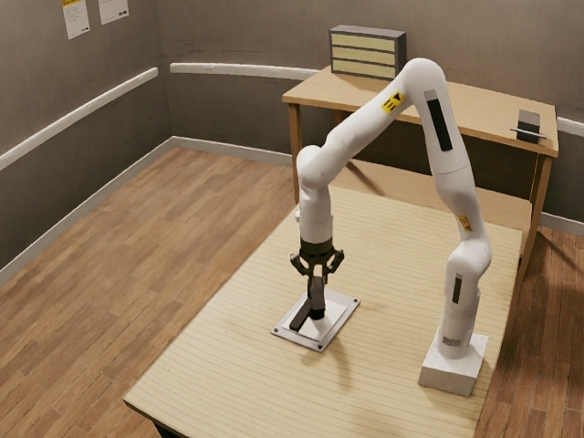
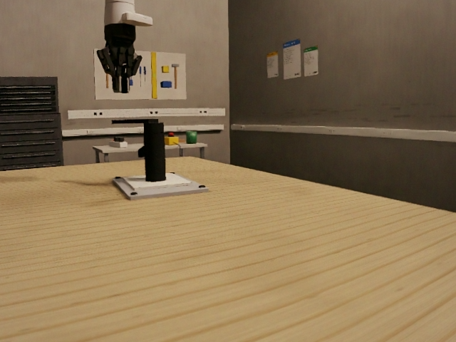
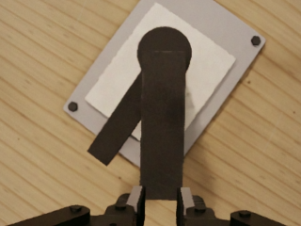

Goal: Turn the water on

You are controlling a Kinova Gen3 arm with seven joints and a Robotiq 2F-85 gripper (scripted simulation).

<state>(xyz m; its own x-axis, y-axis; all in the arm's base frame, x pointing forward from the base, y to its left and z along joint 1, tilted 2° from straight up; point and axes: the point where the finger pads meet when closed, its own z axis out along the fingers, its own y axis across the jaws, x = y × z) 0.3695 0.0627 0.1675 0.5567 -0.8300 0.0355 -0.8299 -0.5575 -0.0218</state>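
My gripper is now 9 cm above the flat lever, 3 cm to the left of it and 2 cm short of it. Also, from my hand: tap 14 cm below, 6 cm to the right, 4 cm ahead.
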